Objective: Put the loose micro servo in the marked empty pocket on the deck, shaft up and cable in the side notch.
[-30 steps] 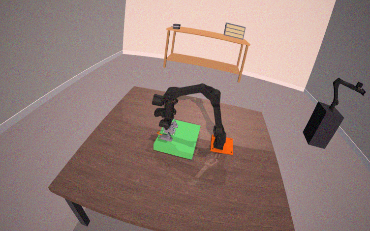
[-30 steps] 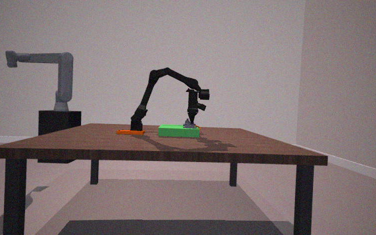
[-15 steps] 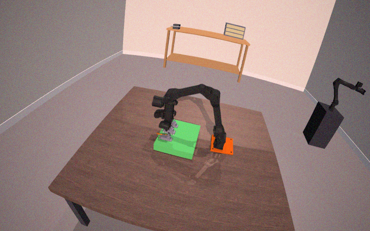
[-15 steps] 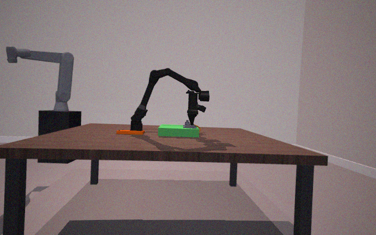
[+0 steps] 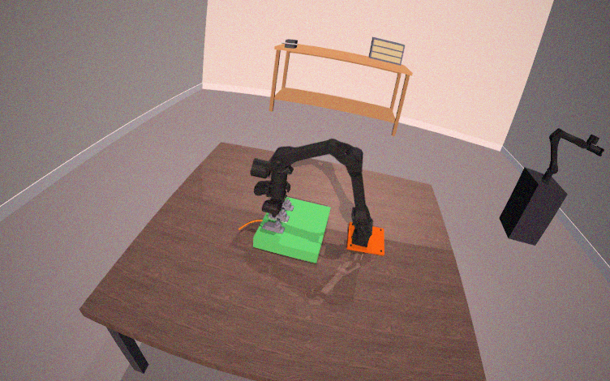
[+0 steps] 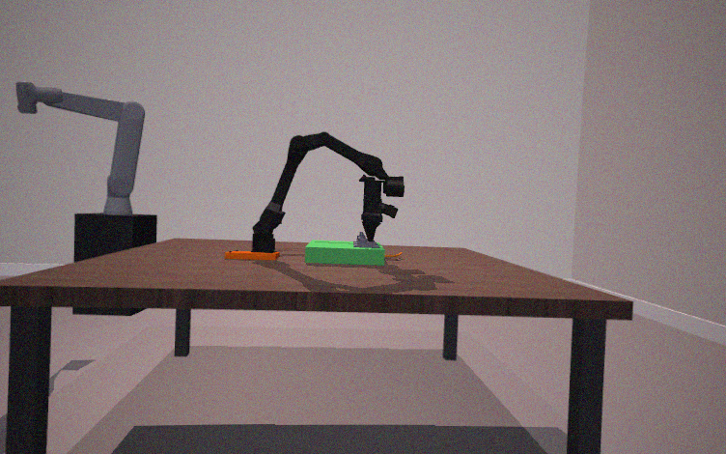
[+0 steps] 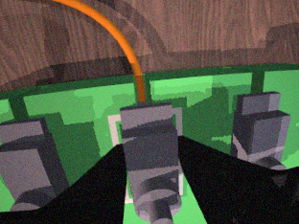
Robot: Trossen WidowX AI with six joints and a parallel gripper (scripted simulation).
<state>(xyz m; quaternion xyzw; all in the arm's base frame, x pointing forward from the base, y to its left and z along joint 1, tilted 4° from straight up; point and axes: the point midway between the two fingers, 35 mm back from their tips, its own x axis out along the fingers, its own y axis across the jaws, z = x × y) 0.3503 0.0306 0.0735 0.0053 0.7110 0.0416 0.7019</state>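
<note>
Now: gripper tip 120 mm past the green deck, 10 mm to the left of it and 30 mm above it.
</note>
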